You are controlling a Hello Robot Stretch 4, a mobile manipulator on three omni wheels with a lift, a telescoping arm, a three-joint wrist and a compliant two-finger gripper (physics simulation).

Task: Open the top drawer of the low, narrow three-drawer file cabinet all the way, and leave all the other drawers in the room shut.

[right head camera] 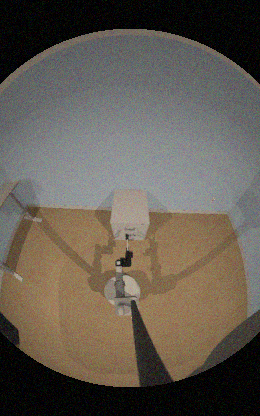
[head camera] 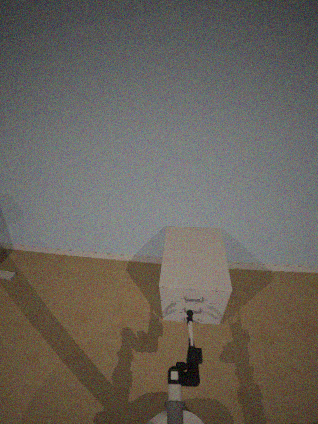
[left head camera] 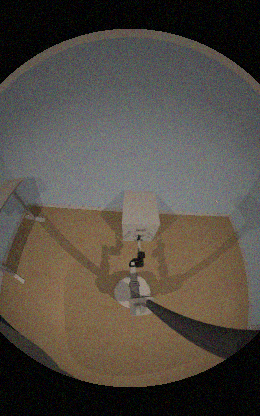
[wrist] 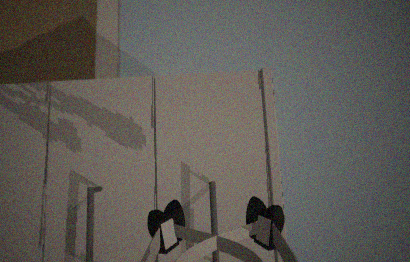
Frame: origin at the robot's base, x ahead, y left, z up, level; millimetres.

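Seen in the pictures: gripper, between the fingertips: (right head camera: 126, 235) (head camera: 189, 313) (left head camera: 137, 236) (wrist: 215, 214).
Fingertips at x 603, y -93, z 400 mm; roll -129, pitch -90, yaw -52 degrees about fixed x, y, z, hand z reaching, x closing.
Offsets run from my fingertips to a thing's top centre. "*": to the spot under its first point. Level surfaces: height alone.
The low, pale file cabinet {367 mm ahead, 59 mm right, 92 mm up} (head camera: 195, 260) (left head camera: 140, 207) (right head camera: 130, 206) stands against the wall. The wrist view shows it turned sideways, its top edge to the right. Its top drawer {* 114 mm ahead, 101 mm left, 0 mm up} (wrist: 210, 120) is shut, with a vertical-looking bar handle {* 74 mm ahead, 2 mm right, 1 mm down} (wrist: 213, 200). The second drawer (wrist: 105, 170) is shut too, and its handle {* 73 mm ahead, 20 mm right, 155 mm down} (wrist: 90, 220) is at the lower left. My gripper (head camera: 190, 315) (left head camera: 139, 238) (right head camera: 127, 237) (wrist: 215, 214) is open in front of the cabinet. In the wrist view its fingertips appear on either side of the top handle; contact cannot be told. The bottom drawer is largely out of view there.
A piece of furniture with a pale top {522 mm up} (left head camera: 9, 189) (right head camera: 7, 192) and white feet (left head camera: 35, 218) (right head camera: 33, 219) stands at the far left. The blue wall (head camera: 150, 150) rises directly behind the cabinet. Robot shadows lie across the brown floor {428 mm down} (head camera: 60, 370).
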